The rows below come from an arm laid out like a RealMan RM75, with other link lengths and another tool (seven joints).
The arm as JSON. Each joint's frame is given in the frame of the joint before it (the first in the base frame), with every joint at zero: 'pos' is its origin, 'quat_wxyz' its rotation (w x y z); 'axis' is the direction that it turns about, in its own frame. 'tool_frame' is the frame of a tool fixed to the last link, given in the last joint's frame.
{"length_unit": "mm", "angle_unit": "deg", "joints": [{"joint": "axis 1", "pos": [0.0, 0.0, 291.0], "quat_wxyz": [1.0, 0.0, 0.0, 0.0], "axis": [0.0, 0.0, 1.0]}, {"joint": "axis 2", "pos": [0.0, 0.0, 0.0], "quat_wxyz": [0.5, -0.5, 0.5, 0.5], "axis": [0.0, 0.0, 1.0]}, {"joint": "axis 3", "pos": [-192.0, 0.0, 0.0], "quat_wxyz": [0.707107, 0.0, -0.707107, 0.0], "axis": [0.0, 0.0, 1.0]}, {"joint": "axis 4", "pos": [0.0, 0.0, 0.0], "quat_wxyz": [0.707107, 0.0, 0.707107, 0.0], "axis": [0.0, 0.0, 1.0]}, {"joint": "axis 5", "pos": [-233.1, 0.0, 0.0], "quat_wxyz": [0.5, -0.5, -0.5, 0.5], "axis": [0.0, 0.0, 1.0]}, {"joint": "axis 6", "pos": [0.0, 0.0, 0.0], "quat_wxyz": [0.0, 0.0, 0.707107, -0.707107], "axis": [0.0, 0.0, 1.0]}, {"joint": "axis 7", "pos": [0.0, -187.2, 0.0], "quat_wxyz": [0.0, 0.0, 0.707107, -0.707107], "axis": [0.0, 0.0, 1.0]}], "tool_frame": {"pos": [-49.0, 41.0, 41.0], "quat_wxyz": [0.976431, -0.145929, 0.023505, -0.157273]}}
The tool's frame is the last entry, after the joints.
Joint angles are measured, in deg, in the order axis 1, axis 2, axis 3, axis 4, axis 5, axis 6, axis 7. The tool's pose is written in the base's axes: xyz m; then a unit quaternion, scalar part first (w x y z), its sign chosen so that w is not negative. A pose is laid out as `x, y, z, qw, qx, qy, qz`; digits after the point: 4 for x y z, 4 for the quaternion.
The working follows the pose.
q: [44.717, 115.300, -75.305, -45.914, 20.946, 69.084, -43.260]
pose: 0.3167, 0.4082, 0.0479, 0.3225, 0.1047, 0.8844, 0.3207
Where each joint sits with the arm in this pose, in the base's axes (m; each line is computed from the numbers above, not from the rounded line before):
axis 1: 0.0000 0.0000 0.2910
axis 2: 0.0000 0.0000 0.2910
axis 3: 0.1233 0.1221 0.2089
axis 4: 0.1233 0.1221 0.2089
axis 5: 0.1265 0.3532 0.1780
axis 6: 0.1265 0.3532 0.1780
axis 7: 0.2418 0.4003 0.0383
the tool: 0.3167 0.4082 0.0479

